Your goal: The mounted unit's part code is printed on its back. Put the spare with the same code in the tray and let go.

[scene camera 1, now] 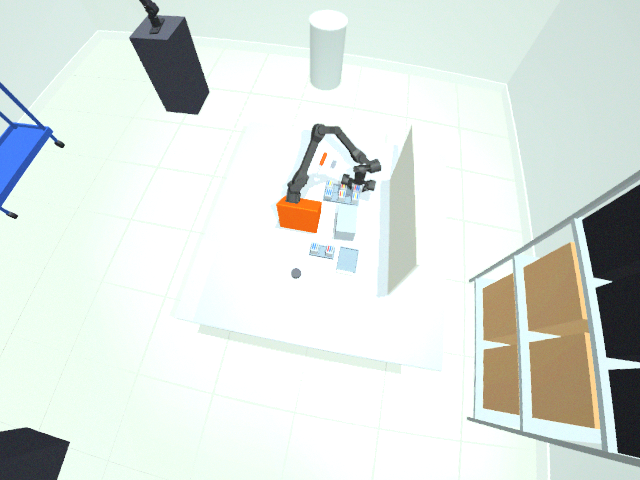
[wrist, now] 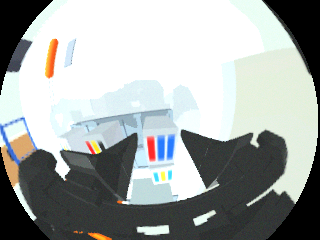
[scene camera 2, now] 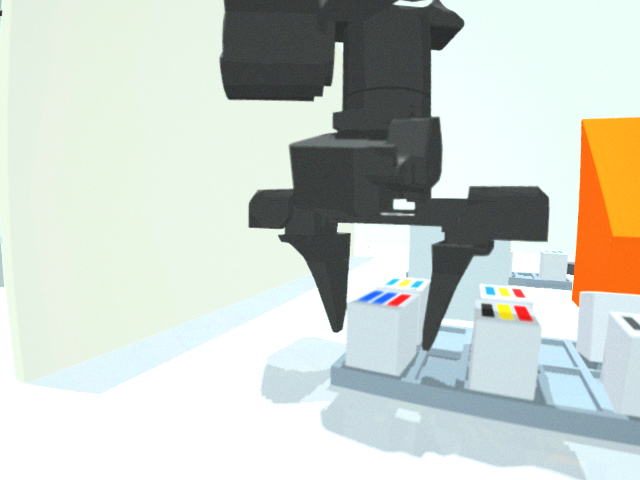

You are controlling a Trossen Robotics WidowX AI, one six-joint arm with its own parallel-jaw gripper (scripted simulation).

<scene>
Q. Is the gripper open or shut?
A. Open.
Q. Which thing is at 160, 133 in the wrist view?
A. A spare.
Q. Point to a white mounted unit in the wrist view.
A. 144, 191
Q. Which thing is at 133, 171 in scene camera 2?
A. A tall pale panel.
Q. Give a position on a white mounted unit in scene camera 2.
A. At 493, 269
</scene>
